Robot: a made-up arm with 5 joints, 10 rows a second.
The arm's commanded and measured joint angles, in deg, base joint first. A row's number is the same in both.
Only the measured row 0 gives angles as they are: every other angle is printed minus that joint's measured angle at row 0.
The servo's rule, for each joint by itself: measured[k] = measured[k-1] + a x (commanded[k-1-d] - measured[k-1]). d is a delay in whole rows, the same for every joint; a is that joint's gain. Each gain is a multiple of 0.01, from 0.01 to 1. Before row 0 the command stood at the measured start. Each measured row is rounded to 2 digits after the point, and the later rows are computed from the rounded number. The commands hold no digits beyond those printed.
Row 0, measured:
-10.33, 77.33, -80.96, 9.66, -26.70
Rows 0 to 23, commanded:
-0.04, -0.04, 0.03, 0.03, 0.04
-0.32, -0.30, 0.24, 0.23, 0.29
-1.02, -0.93, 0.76, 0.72, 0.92
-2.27, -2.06, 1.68, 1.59, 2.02
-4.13, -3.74, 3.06, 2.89, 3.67
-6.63, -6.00, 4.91, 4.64, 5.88
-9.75, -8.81, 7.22, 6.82, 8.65
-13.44, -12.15, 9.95, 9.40, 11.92
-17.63, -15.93, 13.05, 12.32, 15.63
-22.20, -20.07, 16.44, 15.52, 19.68
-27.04, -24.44, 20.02, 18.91, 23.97
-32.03, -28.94, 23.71, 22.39, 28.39
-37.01, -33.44, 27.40, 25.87, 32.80
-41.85, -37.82, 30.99, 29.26, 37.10
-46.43, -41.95, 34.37, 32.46, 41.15
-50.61, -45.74, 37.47, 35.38, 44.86
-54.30, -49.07, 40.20, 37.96, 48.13
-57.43, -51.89, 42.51, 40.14, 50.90
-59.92, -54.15, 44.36, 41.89, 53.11
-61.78, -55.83, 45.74, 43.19, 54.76
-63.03, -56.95, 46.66, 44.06, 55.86
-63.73, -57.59, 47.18, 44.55, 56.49
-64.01, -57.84, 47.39, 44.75, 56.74
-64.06, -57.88, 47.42, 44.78, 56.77
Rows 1 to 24, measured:
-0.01, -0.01, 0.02, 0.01, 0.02
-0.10, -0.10, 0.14, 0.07, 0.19
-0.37, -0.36, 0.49, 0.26, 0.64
-0.92, -0.89, 1.16, 0.65, 1.50
-1.85, -1.77, 2.22, 1.30, 2.85
-3.24, -3.08, 3.73, 2.27, 4.73
-5.13, -4.86, 5.68, 3.59, 7.16
-7.54, -7.12, 8.07, 5.27, 10.11
-10.47, -9.85, 10.86, 7.31, 13.53
-13.87, -13.02, 13.98, 9.69, 17.34
-17.69, -16.56, 17.36, 12.36, 21.45
-21.85, -20.40, 20.92, 15.27, 25.75
-26.25, -24.44, 24.55, 18.34, 30.12
-30.77, -28.59, 28.16, 21.51, 34.45
-35.31, -32.73, 31.64, 24.69, 38.60
-39.75, -36.76, 34.90, 27.79, 42.48
-43.97, -40.58, 37.87, 30.74, 45.98
-47.87, -44.09, 40.47, 33.47, 49.03
-51.36, -47.21, 42.65, 35.91, 51.56
-54.38, -49.88, 44.38, 38.02, 53.54
-56.89, -52.07, 45.66, 39.77, 54.98
-58.87, -53.78, 46.51, 41.16, 55.92
-60.36, -55.04, 47.00, 42.20, 56.43
-61.43, -55.92, 47.24, 42.95, 56.64
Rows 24 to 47, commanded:
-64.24, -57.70, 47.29, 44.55, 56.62
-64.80, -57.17, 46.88, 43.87, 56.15
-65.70, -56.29, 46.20, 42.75, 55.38
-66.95, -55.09, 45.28, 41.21, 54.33
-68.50, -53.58, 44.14, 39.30, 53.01
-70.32, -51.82, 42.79, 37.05, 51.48
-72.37, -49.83, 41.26, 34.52, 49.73
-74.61, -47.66, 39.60, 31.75, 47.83
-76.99, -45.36, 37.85, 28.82, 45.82
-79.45, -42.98, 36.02, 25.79, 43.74
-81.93, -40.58, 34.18, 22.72, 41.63
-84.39, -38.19, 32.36, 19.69, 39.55
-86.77, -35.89, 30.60, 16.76, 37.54
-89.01, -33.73, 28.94, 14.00, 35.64
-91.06, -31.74, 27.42, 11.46, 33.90
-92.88, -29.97, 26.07, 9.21, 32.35
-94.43, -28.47, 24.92, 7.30, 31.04
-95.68, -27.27, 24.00, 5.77, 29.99
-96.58, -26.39, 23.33, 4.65, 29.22
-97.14, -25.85, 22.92, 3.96, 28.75
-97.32, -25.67, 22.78, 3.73, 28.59
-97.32, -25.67, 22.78, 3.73, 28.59
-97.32, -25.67, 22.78, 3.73, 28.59
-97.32, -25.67, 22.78, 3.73, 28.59
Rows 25 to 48, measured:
-62.24, -56.47, 47.27, 43.41, 56.63
-62.98, -56.69, 47.05, 43.54, 56.33
-63.77, -56.57, 46.57, 43.31, 55.74
-64.69, -56.11, 45.85, 42.70, 54.87
-65.79, -55.33, 44.89, 41.71, 53.72
-67.10, -54.24, 43.71, 40.36, 52.33
-68.63, -52.87, 42.34, 38.67, 50.72
-70.36, -51.25, 40.81, 36.66, 48.93
-72.28, -49.42, 39.15, 34.39, 47.00
-74.36, -47.42, 37.40, 31.90, 44.98
-76.56, -45.30, 35.60, 29.24, 42.90
-78.83, -43.10, 33.79, 26.47, 40.82
-81.13, -40.86, 32.00, 23.65, 38.79
-83.42, -38.65, 30.29, 20.85, 36.84
-85.64, -36.51, 28.68, 18.13, 35.02
-87.74, -34.48, 27.22, 15.54, 33.36
-89.68, -32.62, 25.93, 13.15, 31.92
-91.42, -30.96, 24.85, 11.01, 30.72
-92.92, -29.54, 24.00, 9.17, 29.79
-94.14, -28.40, 23.40, 7.66, 29.15
-95.06, -27.55, 23.05, 6.52, 28.80
-95.72, -26.97, 22.90, 5.71, 28.67
-96.18, -26.57, 22.83, 5.14, 28.62
-96.51, -26.29, 22.80, 4.73, 28.60

